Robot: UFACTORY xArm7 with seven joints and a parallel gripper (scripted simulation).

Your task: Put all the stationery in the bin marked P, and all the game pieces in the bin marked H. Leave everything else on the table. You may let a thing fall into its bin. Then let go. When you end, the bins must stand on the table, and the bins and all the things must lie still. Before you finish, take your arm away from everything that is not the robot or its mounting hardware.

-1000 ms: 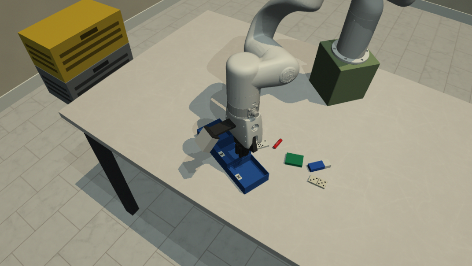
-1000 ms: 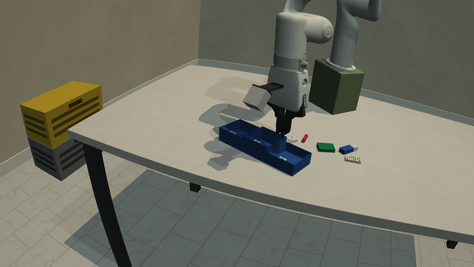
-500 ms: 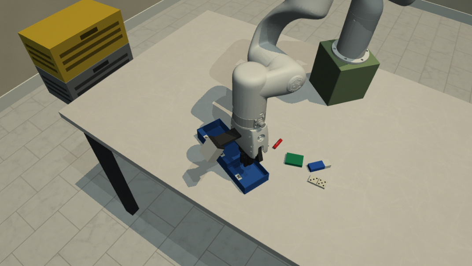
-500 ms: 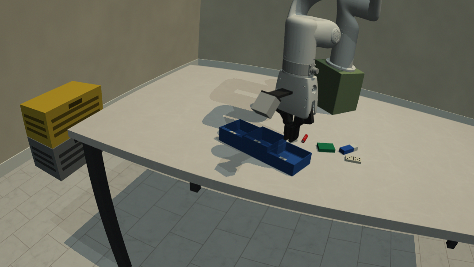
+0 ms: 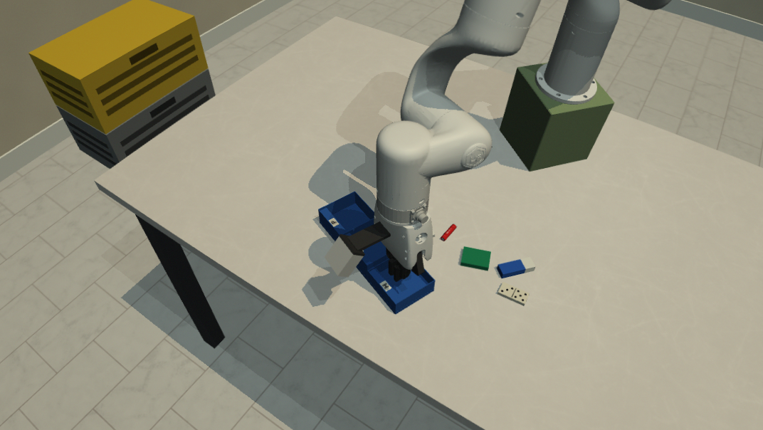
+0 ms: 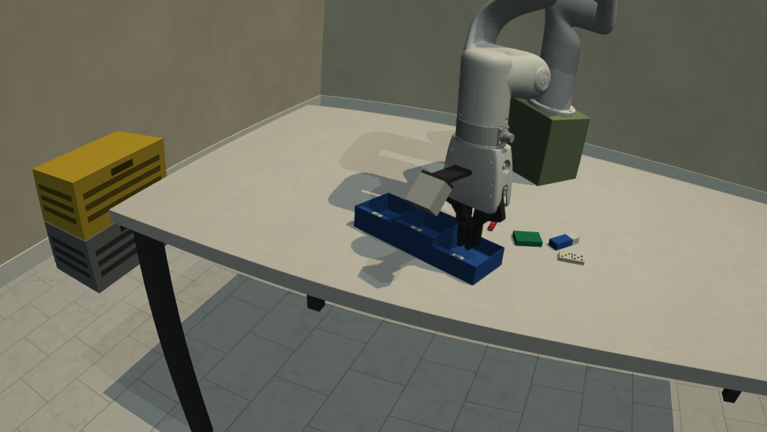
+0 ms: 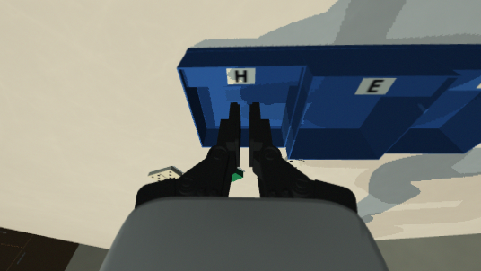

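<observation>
The green block is 12 cm behind my hand, 9 cm to the left of it and 5 cm below it. From my hand the other things lie so: blue-and-white eraser (14 cm behind, 17 cm to the left, 5 cm below); red cylinder (15 cm behind, 2 cm to the left, 5 cm below); blue three-part bin (3 cm behind, 7 cm to the right, 3 cm below).
</observation>
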